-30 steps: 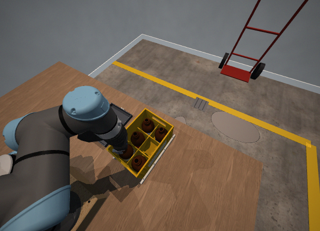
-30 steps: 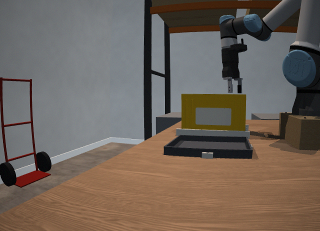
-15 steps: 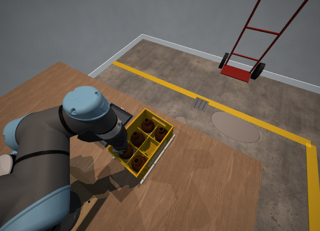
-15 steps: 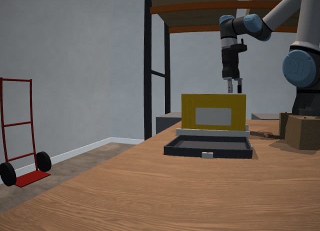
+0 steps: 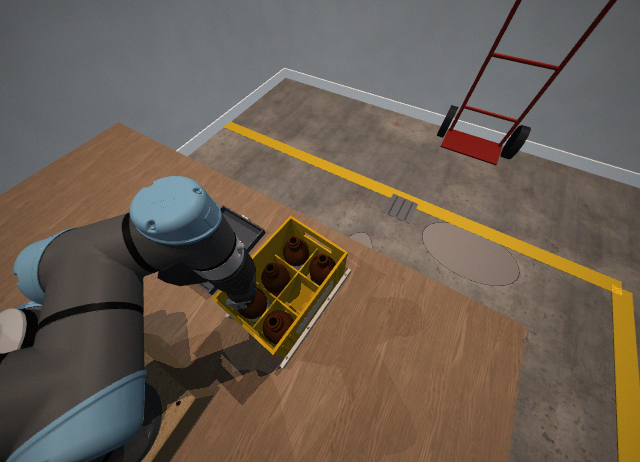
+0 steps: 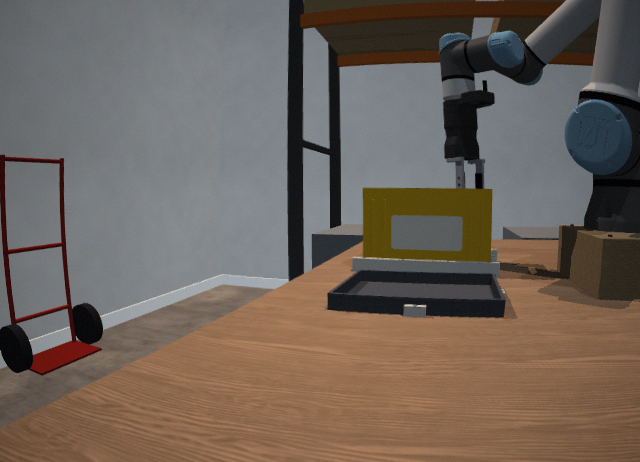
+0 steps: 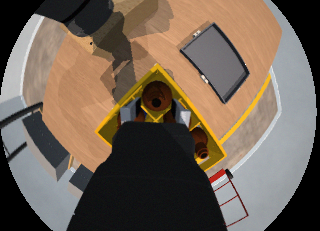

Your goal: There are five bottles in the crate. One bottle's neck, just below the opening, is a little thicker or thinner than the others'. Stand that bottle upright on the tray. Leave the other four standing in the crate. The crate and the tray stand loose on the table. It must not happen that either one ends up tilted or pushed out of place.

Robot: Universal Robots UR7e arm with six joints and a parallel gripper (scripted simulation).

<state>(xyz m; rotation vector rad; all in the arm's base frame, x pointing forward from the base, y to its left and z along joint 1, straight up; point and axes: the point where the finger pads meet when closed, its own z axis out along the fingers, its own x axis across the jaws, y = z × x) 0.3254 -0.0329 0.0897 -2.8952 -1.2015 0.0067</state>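
Now: the glass bottle 9 cm to the right of my hand and 10 cm below it. From my hand the other things lie so: dark tray: 6 cm ahead, 25 cm to the left, 18 cm below; yellow crate: 9 cm ahead, 5 cm to the right, 11 cm below.
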